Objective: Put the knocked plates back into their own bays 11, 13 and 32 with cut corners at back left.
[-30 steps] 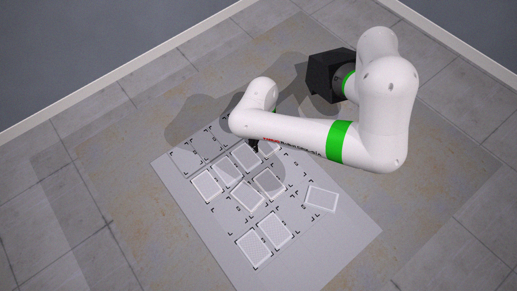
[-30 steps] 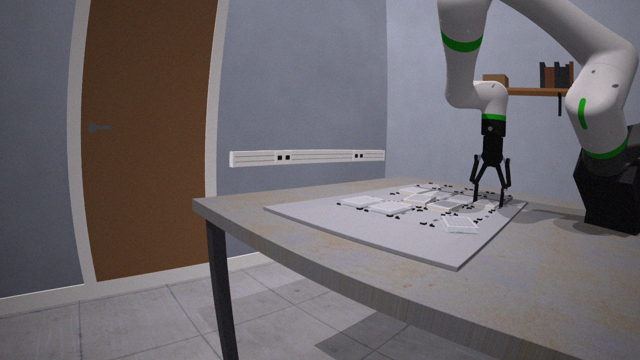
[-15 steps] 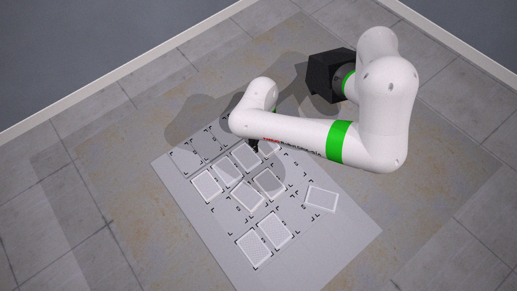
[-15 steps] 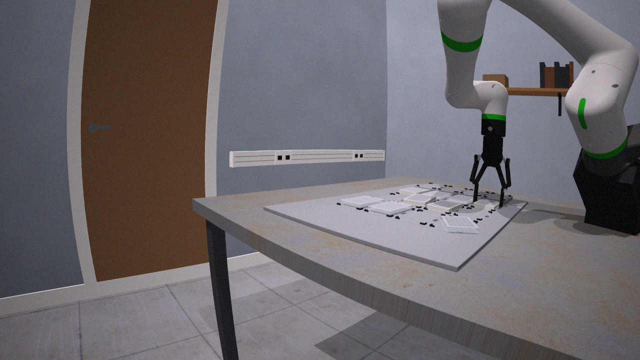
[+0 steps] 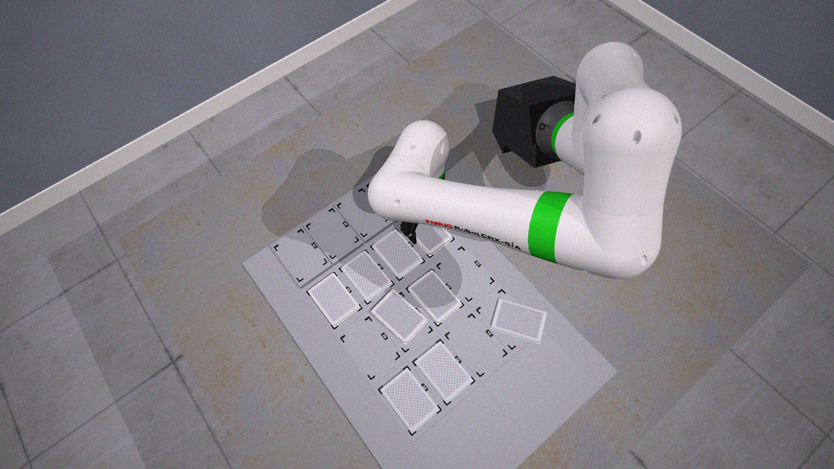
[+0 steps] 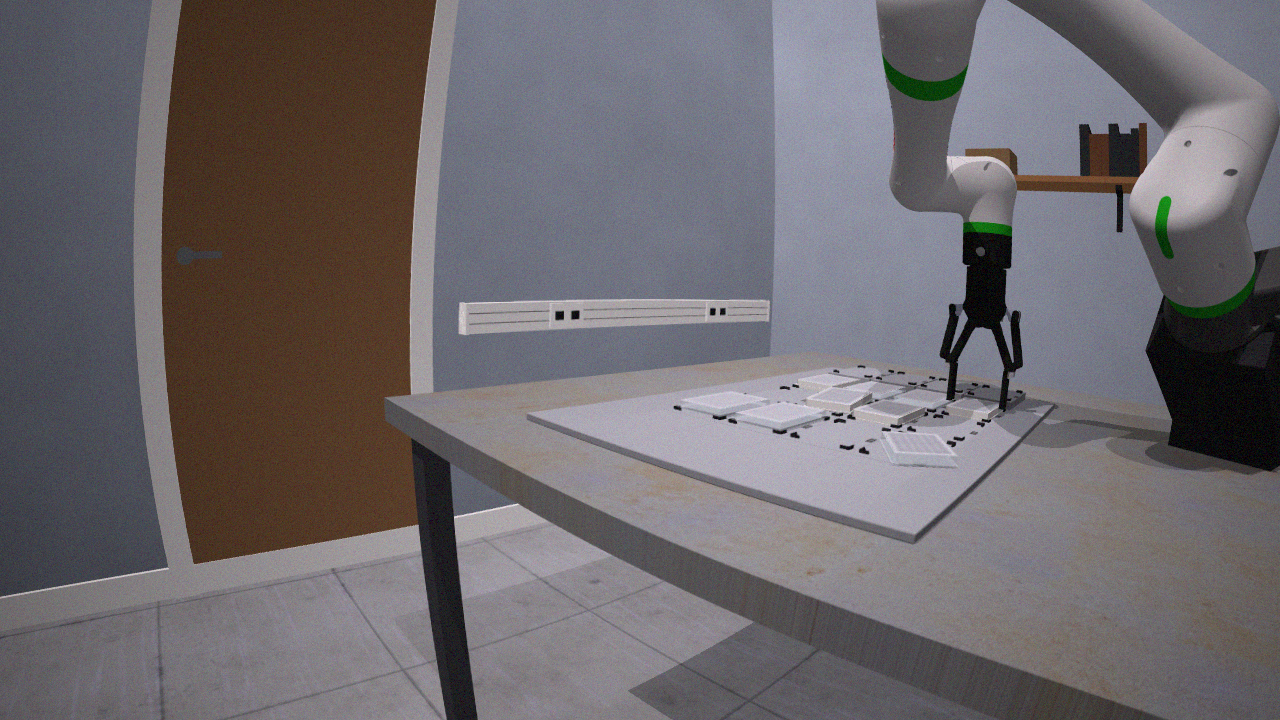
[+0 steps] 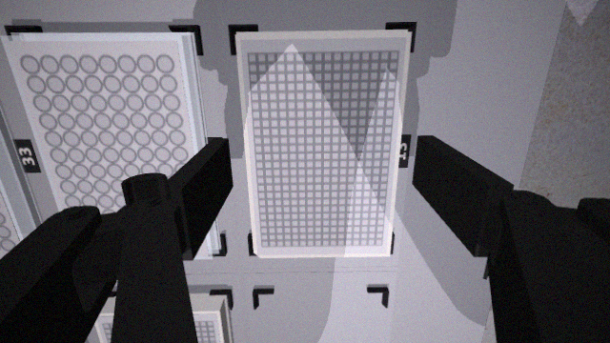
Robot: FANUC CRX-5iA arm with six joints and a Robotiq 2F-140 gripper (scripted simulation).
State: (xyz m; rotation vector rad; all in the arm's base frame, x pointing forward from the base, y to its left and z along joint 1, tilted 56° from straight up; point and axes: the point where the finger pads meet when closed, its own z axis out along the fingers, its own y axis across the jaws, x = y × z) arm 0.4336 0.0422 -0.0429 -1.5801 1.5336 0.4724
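The plate lies 30 mm below my hand.
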